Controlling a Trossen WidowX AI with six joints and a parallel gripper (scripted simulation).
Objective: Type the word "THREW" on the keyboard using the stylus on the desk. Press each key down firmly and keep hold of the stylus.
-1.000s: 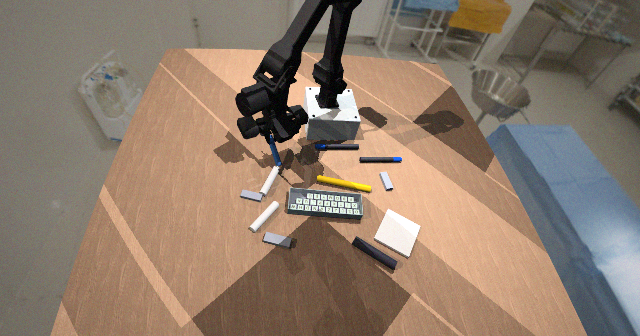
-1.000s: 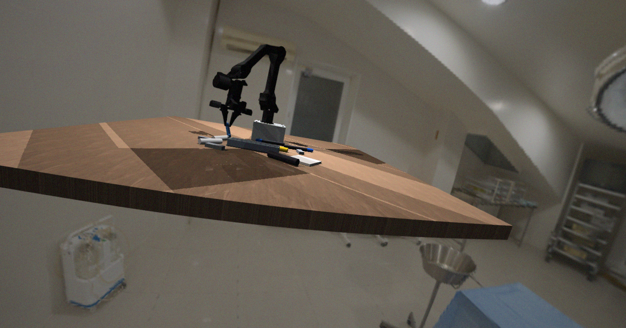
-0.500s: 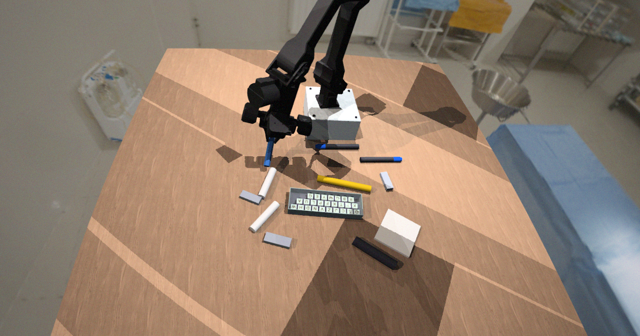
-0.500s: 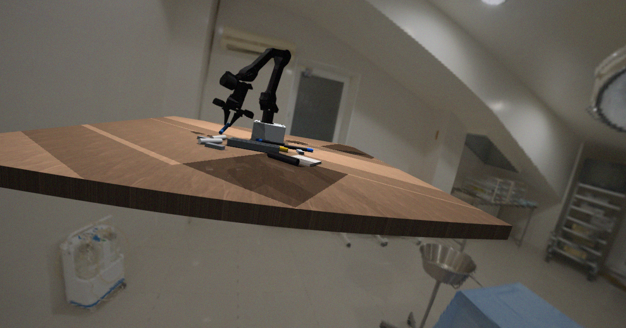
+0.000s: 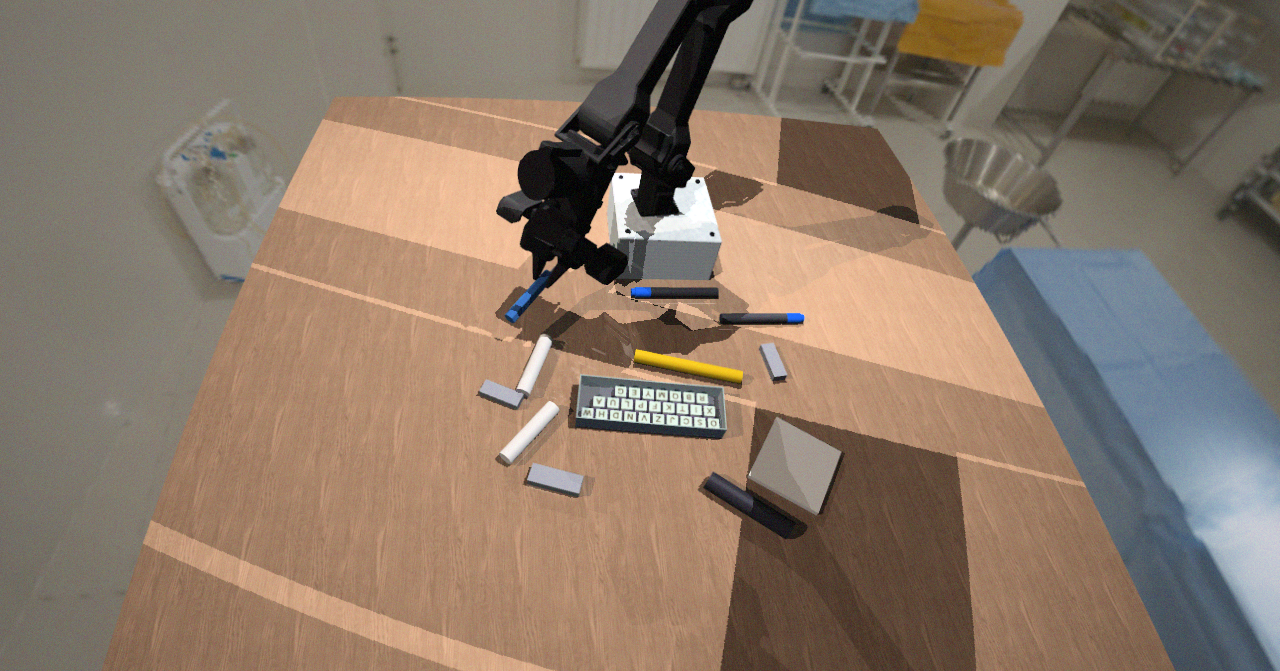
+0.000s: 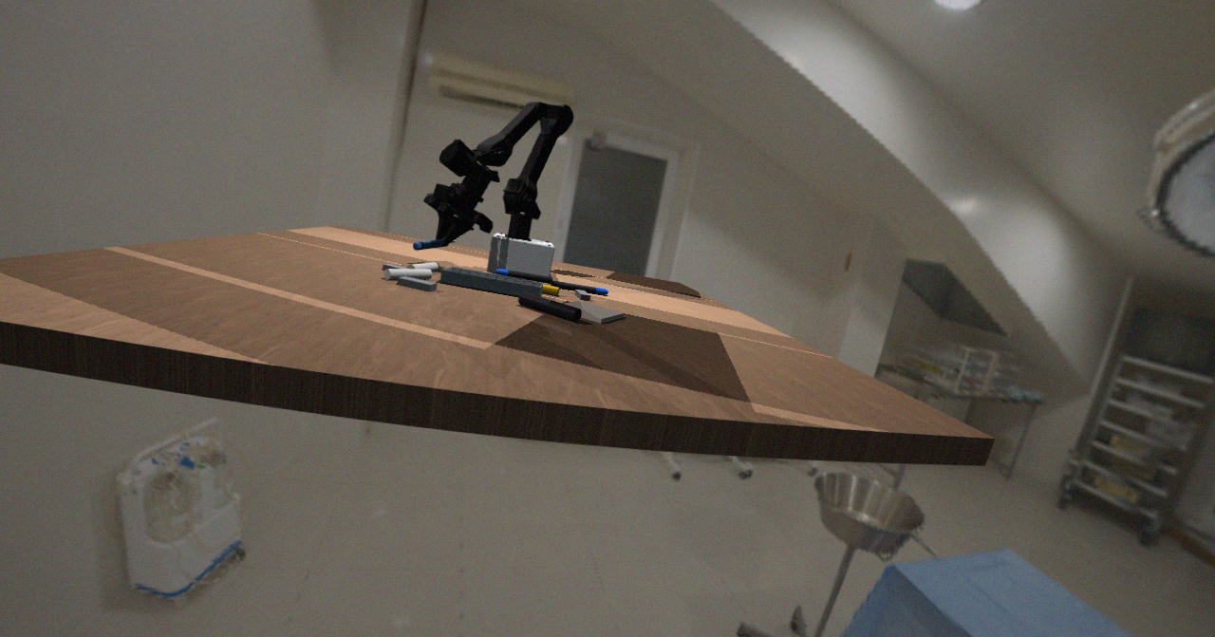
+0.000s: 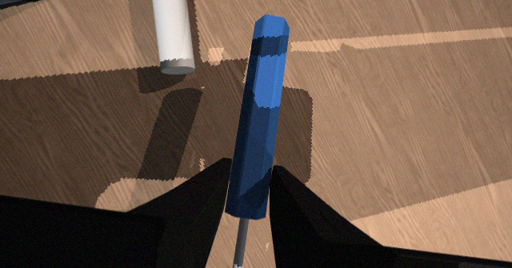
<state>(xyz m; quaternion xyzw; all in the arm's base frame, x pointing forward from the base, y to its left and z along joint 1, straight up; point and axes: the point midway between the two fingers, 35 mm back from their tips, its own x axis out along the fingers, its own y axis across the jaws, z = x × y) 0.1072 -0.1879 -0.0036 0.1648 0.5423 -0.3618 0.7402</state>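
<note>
The yellow pen is 150 mm ahead of my gripper tip, 180 mm to the left of it and 50 mm below it. The rest, counted from my gripper tip: blue stylus (right at my gripper tip); grey block (140 mm ahead, 80 mm to the right, 50 mm below); dark cylinder (360 mm ahead, 190 mm to the left, 40 mm below).
</note>
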